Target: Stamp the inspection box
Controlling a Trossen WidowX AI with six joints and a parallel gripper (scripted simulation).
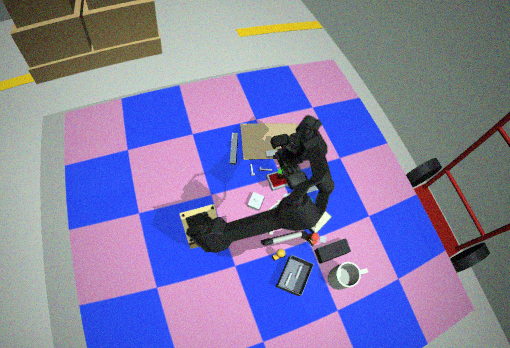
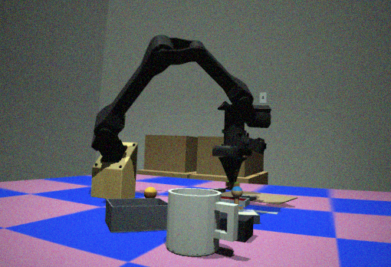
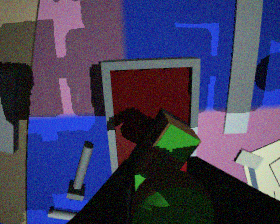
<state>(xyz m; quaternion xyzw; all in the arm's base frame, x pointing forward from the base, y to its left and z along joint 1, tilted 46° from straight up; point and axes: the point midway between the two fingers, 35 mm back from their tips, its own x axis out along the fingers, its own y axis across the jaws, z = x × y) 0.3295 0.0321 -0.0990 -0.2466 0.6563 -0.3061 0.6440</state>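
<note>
The ink pad lies 6 cm below my gripper tip. Also, from my gripper tip: blue-knobbed stamp: 4 cm ahead, 13 cm to the right, 4 cm below; then white card: 8 cm behind, 12 cm to the right, 6 cm below; then green-knobbed PASS stamp: right at my gripper tip.
</note>
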